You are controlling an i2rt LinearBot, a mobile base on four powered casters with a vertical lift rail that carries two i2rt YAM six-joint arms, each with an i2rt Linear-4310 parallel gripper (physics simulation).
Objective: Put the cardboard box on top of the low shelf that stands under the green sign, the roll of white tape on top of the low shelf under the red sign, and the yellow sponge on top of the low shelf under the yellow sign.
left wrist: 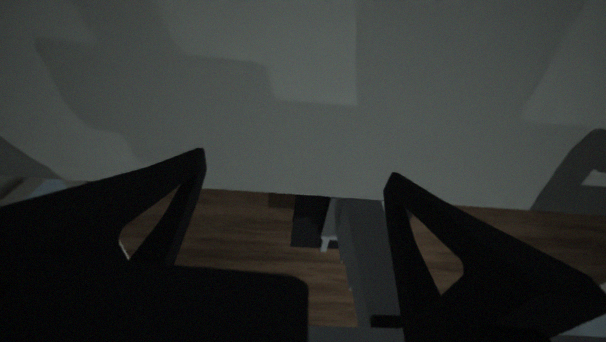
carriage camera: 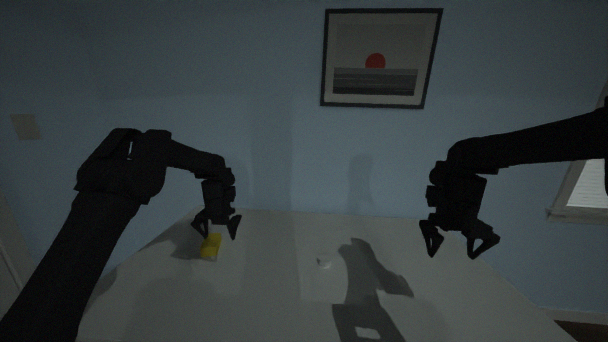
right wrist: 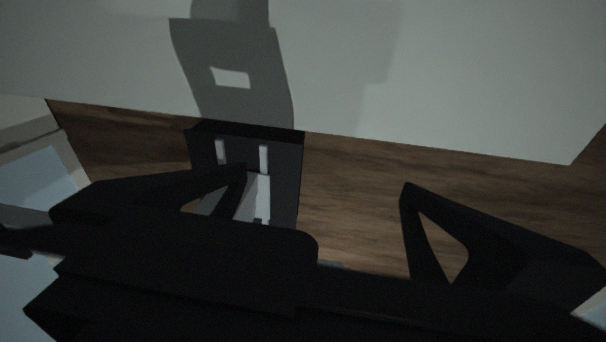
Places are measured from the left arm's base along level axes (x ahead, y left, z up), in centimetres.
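Pixels of known places: left gripper, fingertip midpoint: [left wrist: 298,170] [carriage camera: 219,238]; right gripper, fingertip midpoint: [carriage camera: 450,256] [right wrist: 322,180].
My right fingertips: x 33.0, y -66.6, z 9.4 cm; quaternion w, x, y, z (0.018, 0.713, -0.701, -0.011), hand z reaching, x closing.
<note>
For each thing: its top centre in the pictures, then the offset to it from my right fingertips. "spot": a spot on its surface instead. Level surfaces: height alone.
- yellow sponge, top centre: [carriage camera: 210,239] dy +78.8, dx +28.6, dz -22.4 cm
- tape, top centre: [carriage camera: 324,258] dy +28.2, dx +24.6, dz -24.5 cm
- white table, surface height: dz -26.9 cm
- window, surface spot: [carriage camera: 585,187] spot: dy -118.7, dx +68.9, dz -1.5 cm
- Wooden floor, surface height: dz -98.9 cm
The yellow sponge [carriage camera: 211,246] lies on the table at the left in the carriage camera, beyond and just below my left gripper's fingers in the picture. The white roll of tape [carriage camera: 324,262] lies on the table near the middle of the carriage camera. My left gripper [carriage camera: 218,237] [left wrist: 298,170] is open and empty, above the table. My right gripper [carriage camera: 452,256] [right wrist: 322,180] is open and empty, above the table at the right. The cardboard box, the low shelves and the coloured signs do not show in these views.
The white table [carriage camera: 270,285] [left wrist: 320,150] [right wrist: 450,75] stands against a blue wall with a framed picture [carriage camera: 422,57]. A window [carriage camera: 585,187] is at the right. Wooden floor [left wrist: 240,220] [right wrist: 345,200] and the robot's dark base show past the table edge in the wrist views.
</note>
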